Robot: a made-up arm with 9 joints.
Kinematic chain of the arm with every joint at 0, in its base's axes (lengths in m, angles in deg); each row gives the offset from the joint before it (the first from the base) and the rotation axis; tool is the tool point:
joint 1: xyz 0 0 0.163 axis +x
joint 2: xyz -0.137 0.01 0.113 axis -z
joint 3: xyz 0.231 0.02 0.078 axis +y
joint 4: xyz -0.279 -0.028 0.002 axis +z
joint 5: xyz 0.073 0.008 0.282 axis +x
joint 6: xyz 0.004 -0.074 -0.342 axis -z
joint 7: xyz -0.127 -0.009 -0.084 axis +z
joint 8: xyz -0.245 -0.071 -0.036 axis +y
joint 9: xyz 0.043 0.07 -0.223 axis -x
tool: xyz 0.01 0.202 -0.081
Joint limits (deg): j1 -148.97..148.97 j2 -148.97..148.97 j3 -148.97..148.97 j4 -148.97..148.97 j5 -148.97..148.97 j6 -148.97..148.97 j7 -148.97..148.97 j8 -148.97..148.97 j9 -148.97..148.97
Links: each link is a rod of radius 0.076 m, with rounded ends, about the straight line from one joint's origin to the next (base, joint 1, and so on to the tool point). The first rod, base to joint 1, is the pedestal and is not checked.
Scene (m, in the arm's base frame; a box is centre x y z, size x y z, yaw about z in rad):
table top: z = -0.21
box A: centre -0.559 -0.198 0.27 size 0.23 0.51 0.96 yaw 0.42
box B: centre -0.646 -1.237 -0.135 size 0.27 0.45 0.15 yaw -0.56
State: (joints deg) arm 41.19 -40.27 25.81 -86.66 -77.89 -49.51 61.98 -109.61 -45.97
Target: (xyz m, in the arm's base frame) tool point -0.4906 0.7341 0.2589
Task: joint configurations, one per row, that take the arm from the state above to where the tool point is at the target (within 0.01 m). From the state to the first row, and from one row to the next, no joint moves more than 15 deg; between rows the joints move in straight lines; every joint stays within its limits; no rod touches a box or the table.
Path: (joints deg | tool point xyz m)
1: 41.87 -47.62 30.75 -81.17 -88.04 -53.95 71.35 -109.71 -59.12 | -0.0984 -0.7588 1.0010
2: 42.54 -54.97 35.69 -75.69 -98.20 -58.39 80.71 -109.80 -72.26 | 0.1277 -0.7079 1.0651
3: 43.22 -62.32 40.63 -70.20 -108.35 -62.83 90.08 -109.90 -85.41 | 0.2903 -0.5676 1.1028
4: 43.89 -69.67 45.57 -64.72 -118.51 -67.27 99.44 -109.99 -98.56 | 0.3624 -0.3964 1.1161
5: 44.57 -77.02 50.51 -59.23 -128.66 -71.71 108.81 -110.09 -111.71 | 0.3512 -0.2460 1.1183
6: 45.24 -84.37 55.45 -53.75 -138.82 -76.15 118.17 -110.18 -124.85 | 0.2770 -0.1386 1.1282
7: 45.92 -91.72 60.38 -48.26 -148.97 -80.59 127.54 -110.28 -138.00 | 0.1532 -0.0706 1.1546
8: 31.64 -80.13 53.00 -58.33 -136.98 -74.23 117.11 -108.88 -124.86 | 0.3128 0.0074 1.1293
9: 17.36 -68.55 45.62 -68.39 -124.99 -67.87 106.69 -107.48 -111.73 | 0.3677 0.0317 1.1539
10: 3.09 -56.96 38.24 -78.45 -112.99 -61.51 96.26 -106.08 -98.59 | 0.2823 0.0700 1.2340
11: -11.19 -45.38 30.85 -88.51 -101.00 -55.14 85.84 -104.67 -85.46 | 0.0489 0.2105 1.2852
12: -25.47 -33.80 23.47 -98.57 -89.01 -48.78 75.42 -103.27 -72.32 | -0.2540 0.4657 1.1584
13: -39.75 -22.21 16.09 -108.63 -77.02 -42.42 64.99 -101.87 -59.19 | -0.4744 0.7026 0.7739
14: -54.02 -10.63 8.70 -118.70 -65.03 -36.05 54.57 -100.47 -46.05 | -0.4906 0.7341 0.2589

